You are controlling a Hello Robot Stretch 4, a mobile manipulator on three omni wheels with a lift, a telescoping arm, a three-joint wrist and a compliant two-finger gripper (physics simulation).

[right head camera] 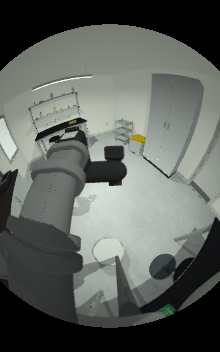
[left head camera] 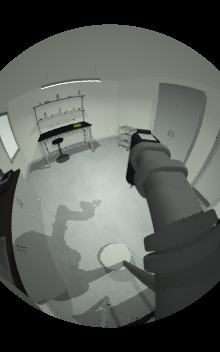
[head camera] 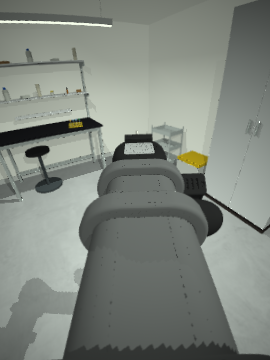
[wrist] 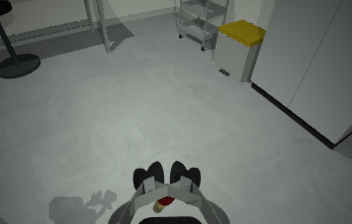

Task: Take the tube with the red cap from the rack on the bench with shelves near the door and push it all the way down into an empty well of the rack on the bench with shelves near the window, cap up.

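Seen in the pictures: gripper, fingertip midpoint: point(wrist: 167, 174); robot's base at its link origin: point(right head camera: 109, 250) point(left head camera: 114, 255).
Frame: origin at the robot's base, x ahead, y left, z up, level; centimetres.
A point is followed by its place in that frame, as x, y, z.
My gripper point(wrist: 167, 174) {48.4, -8.8, 111.9} is shut on the tube with the red cap. The tube's red cap point(wrist: 166, 200) {45.2, -8.7, 112.2} shows behind the fingertips in the wrist view, with a short tan part beside it; the rest is hidden. The gripper is over the floor, away from the benches. The bench with shelves near the window point(head camera: 40, 132) {250.3, 140.3, 88.6} point(left head camera: 60, 132) {233.0, 127.4, 87.3} point(right head camera: 50, 131) {232.4, 145.3, 88.6} stands across the room at the left. A yellow rack point(head camera: 75, 124) {273.4, 93.5, 91.7} point(left head camera: 77, 125) point(right head camera: 73, 122) {265.9, 86.8, 89.9} sits near the right end of its black top; its wells are too small to make out. Part of a green rack point(right head camera: 166, 310) shows at the bottom of the right head view.
A black stool point(head camera: 37, 151) {240.0, 148.3, 63.2} point(left head camera: 58, 141) {234.6, 141.4, 61.9} stands at the window bench. A grey shelf cart point(head camera: 168, 130) {318.4, -60.4, 63.5} is in the far corner, beside a bin with a yellow lid point(head camera: 193, 159) {237.1, -85.2, 42.2} point(right head camera: 137, 138) {234.2, -83.2, 42.2} point(wrist: 242, 33) {236.0, -84.3, 42.2}. A tall grey cabinet point(head camera: 235, 125) {184.7, -105.7, 106.5} point(left head camera: 175, 120) {164.8, -116.8, 136.7} point(wrist: 305, 65) {170.2, -113.8, 49.3} stands at the right.
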